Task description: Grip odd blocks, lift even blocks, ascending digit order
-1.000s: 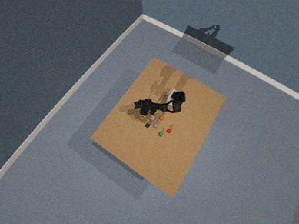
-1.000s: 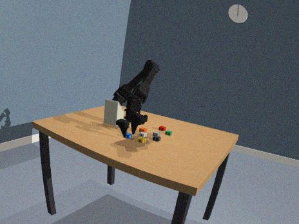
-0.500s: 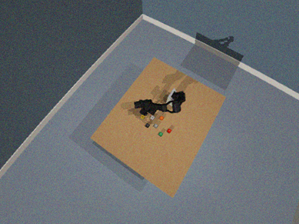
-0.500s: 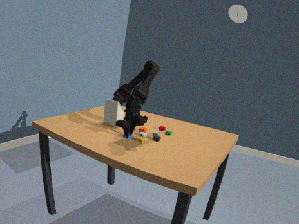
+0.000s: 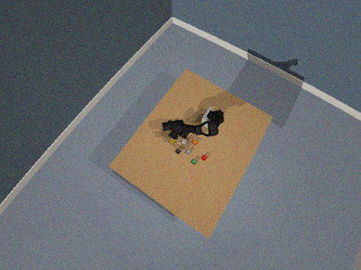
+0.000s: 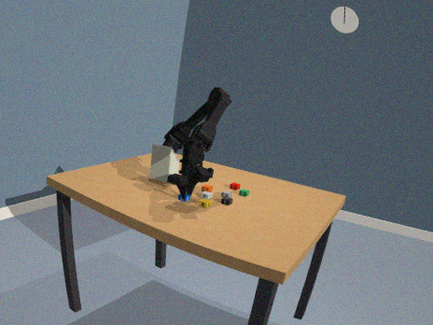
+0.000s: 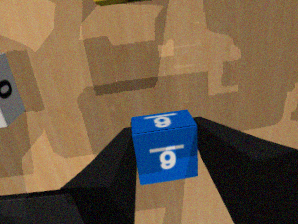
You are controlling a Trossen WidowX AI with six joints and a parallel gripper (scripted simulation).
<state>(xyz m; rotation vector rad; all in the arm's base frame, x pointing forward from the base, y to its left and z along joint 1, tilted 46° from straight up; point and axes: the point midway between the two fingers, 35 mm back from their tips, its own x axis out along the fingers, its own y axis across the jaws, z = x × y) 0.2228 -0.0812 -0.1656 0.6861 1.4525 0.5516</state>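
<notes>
My gripper tip is 28 cm to the right of the red block and 7 cm short of it. From my gripper tip the other things lie so: blue block: 1 cm behind; white block: 9 cm to the left, 4 cm ahead; yellow block: 8 cm ahead.
</notes>
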